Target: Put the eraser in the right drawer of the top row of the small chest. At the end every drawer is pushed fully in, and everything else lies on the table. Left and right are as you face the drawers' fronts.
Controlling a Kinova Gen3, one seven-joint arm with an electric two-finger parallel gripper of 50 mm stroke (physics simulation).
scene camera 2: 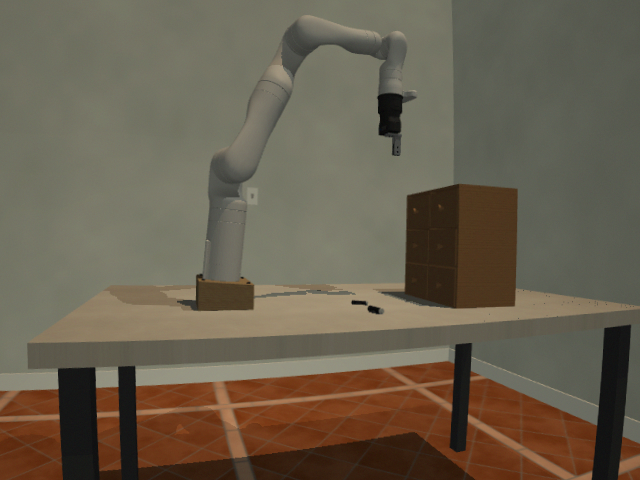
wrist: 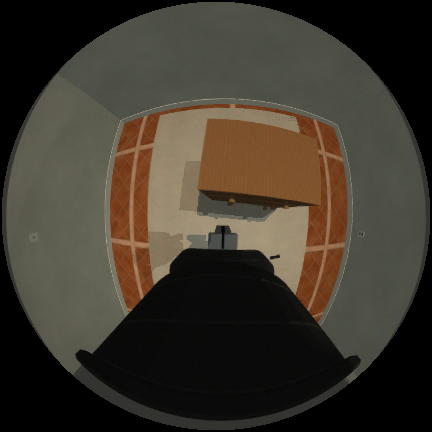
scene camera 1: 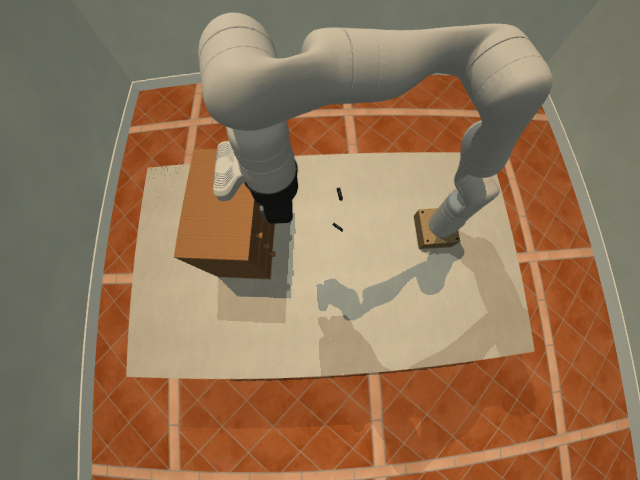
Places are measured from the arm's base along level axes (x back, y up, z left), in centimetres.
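Pixels of known places: gripper, fingertip midpoint: [scene camera 2: 396, 155] [wrist: 222, 233] [scene camera 1: 271, 218]; arm's base at its link origin: [scene camera 2: 221, 279] [scene camera 1: 441, 225].
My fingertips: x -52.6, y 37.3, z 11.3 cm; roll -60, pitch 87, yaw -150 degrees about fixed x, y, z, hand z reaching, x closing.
Note:
Ahead of a thing's pixels: the offset from my fingertips to its top centre. "*": to the spot under its first point. Level surfaces: height alone.
The small wooden chest @(dx -16.2, dy -11.5, dz -9.4 cm) [scene camera 1: 217, 217] [scene camera 2: 487, 245] [wrist: 260, 162] stands upright on the table, its fronts facing the arm's base. Its drawers look pushed in. The top row's right drawer @(* dx -6.5, dy -20.1, dz -18.7 cm) [scene camera 2: 447, 217] is the one nearer scene camera 2; its knob @(* dx -5.4, dy -16.5, dz -16.3 cm) [wrist: 286, 205] shows in the wrist view. My gripper [scene camera 2: 396, 153] [wrist: 222, 233] is shut and empty, pointing down, above chest-top height and a little out in front of the fronts. In scene camera 1 the fingers are hidden. I can make out no eraser for certain; the insides of the drawers are hidden.
Two small dark things lie on the table @(dy -44.0 cm) [scene camera 1: 206, 351] [scene camera 2: 206, 330] between chest and arm base [scene camera 1: 419, 227] [scene camera 2: 224, 295]: one @(dx +17.4, dy -42.6, dz -25.9 cm) [scene camera 1: 339, 193] [scene camera 2: 375, 310] [wrist: 274, 256] with a light end, and a thinner one @(dx +16.3, dy -43.0, dz -12.8 cm) [scene camera 1: 337, 227] [scene camera 2: 359, 302]. Knobs stick out from the drawer fronts.

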